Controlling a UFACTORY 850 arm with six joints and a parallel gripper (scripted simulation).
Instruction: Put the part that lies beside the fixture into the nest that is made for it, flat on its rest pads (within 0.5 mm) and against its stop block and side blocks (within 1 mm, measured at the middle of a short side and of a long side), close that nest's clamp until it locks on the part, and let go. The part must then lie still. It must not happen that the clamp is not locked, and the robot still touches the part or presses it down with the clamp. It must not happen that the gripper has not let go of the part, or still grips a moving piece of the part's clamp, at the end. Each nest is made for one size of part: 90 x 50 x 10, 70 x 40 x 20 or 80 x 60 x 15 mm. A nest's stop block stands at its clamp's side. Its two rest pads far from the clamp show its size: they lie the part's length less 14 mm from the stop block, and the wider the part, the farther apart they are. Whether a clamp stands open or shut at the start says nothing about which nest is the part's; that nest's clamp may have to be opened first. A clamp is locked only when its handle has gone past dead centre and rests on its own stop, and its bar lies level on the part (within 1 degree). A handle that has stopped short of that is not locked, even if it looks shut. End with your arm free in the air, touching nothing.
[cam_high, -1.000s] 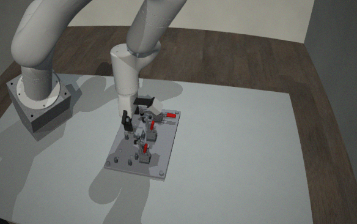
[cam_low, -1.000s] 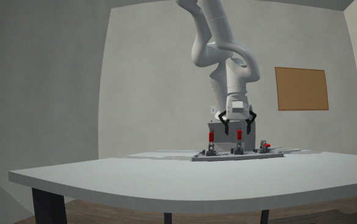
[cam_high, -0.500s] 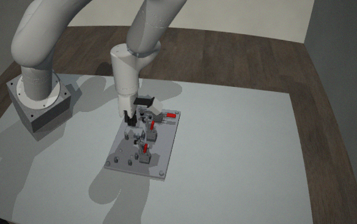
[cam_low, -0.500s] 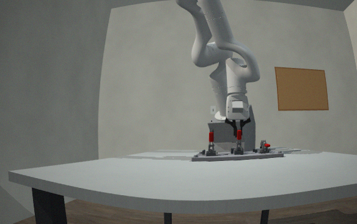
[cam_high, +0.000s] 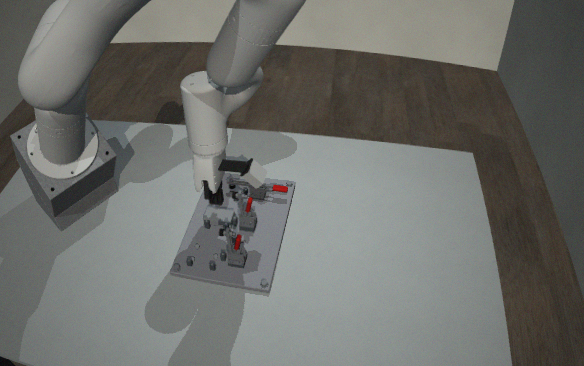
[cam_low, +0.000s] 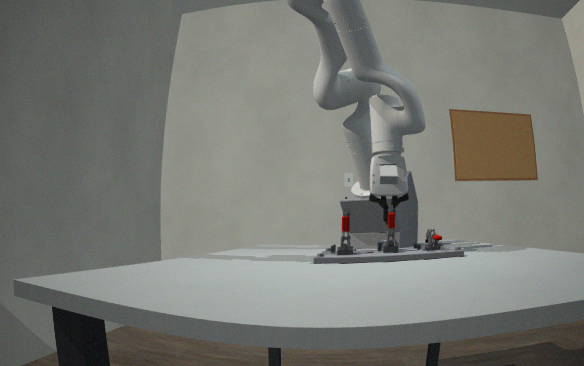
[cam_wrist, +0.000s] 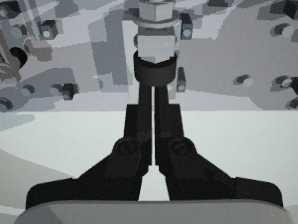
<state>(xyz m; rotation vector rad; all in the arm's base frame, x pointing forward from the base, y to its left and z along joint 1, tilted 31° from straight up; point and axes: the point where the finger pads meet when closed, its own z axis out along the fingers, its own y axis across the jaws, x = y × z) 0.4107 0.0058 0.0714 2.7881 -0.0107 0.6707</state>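
The part lies 70 mm below my hand. From my hand the other things lie so: fixture plate (40 mm ahead, 100 mm below).
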